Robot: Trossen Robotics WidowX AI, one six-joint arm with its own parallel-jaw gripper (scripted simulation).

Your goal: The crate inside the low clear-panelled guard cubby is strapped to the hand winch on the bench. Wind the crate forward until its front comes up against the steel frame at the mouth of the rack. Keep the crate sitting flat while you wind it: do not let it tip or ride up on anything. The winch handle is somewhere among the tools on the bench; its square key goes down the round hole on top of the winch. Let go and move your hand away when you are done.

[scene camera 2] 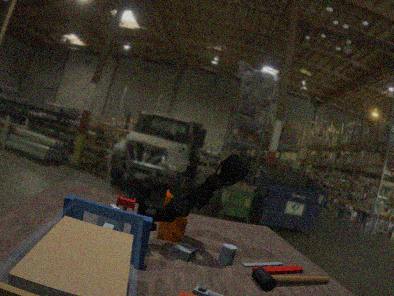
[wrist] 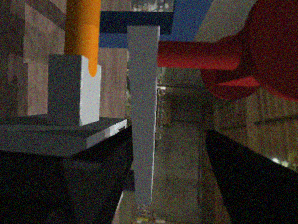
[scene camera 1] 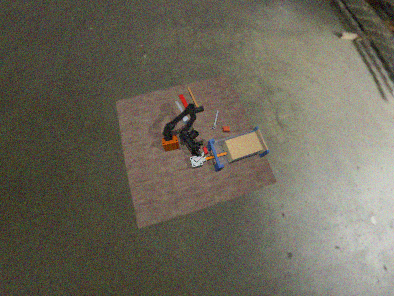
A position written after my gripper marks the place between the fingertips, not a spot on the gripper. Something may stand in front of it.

I see my gripper point(wrist: 171, 132) and a blue-framed cubby point(scene camera 2: 82, 242).
The blue-framed cubby shows as well in scene camera 1 point(scene camera 1: 230, 150).
